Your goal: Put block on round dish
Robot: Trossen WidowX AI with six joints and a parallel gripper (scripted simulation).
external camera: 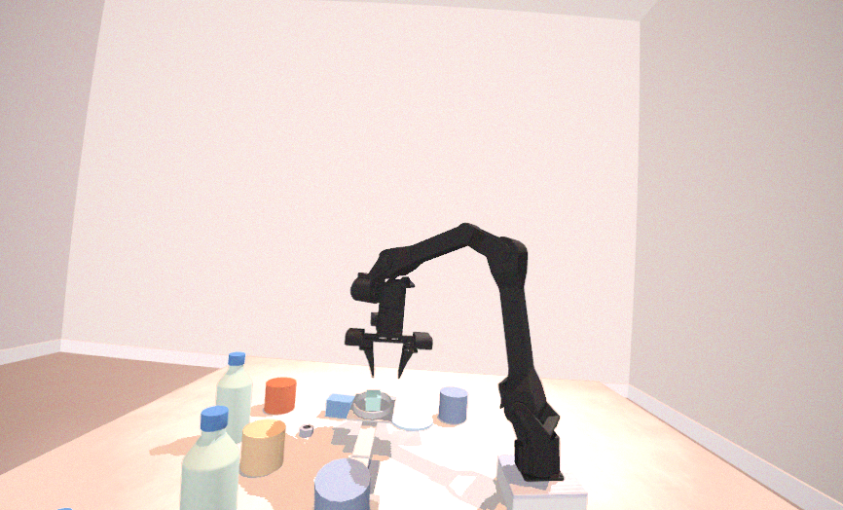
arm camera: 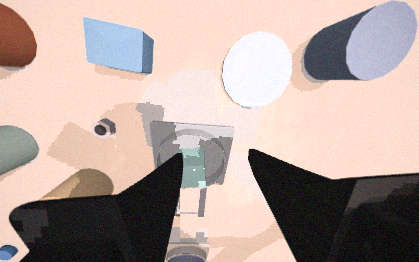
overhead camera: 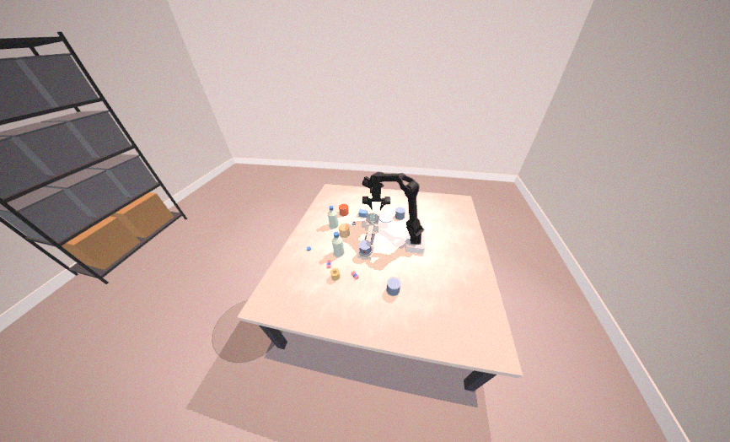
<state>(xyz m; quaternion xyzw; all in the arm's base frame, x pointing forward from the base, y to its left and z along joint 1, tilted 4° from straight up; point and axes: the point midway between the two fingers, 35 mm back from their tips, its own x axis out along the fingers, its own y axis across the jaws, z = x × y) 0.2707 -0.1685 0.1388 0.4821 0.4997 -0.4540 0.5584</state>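
The pale green block lies 20 mm ahead of my gripper tip, 40 mm to the left of it and 40 mm below it. Also, from my gripper tip: round dish 60 mm behind, 70 mm to the right, 120 mm below; then balance 20 mm ahead, 160 mm to the left, 80 mm below; then blue box 110 mm ahead, 80 mm to the right, 100 mm below.
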